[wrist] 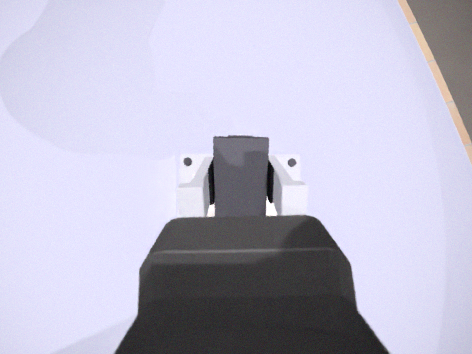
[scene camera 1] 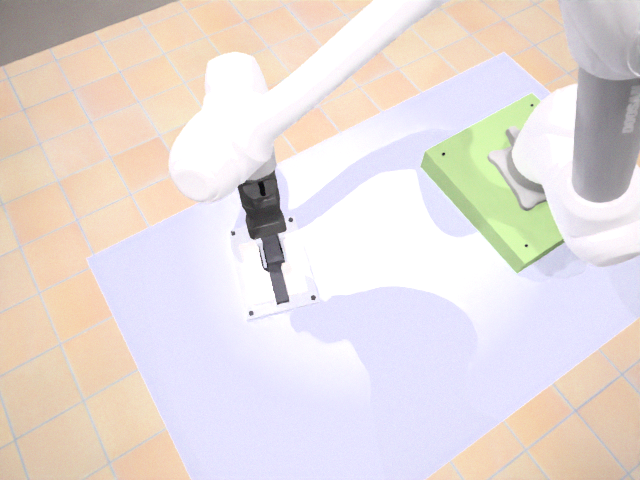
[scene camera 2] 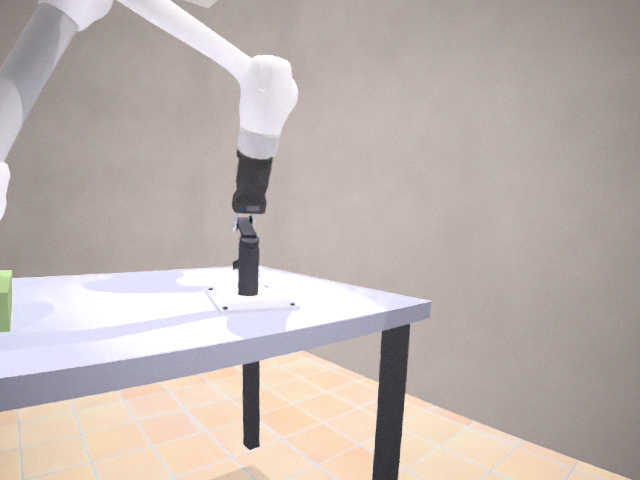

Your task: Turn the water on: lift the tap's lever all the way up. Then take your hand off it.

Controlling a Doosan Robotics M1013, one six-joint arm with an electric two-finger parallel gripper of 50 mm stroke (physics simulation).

Scene:
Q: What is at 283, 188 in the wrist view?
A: My gripper.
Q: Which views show my gripper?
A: The wrist view, scene camera 1 and scene camera 2: all of them.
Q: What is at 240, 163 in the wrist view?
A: A black tap lever.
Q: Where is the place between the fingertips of my gripper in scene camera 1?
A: At 275, 261

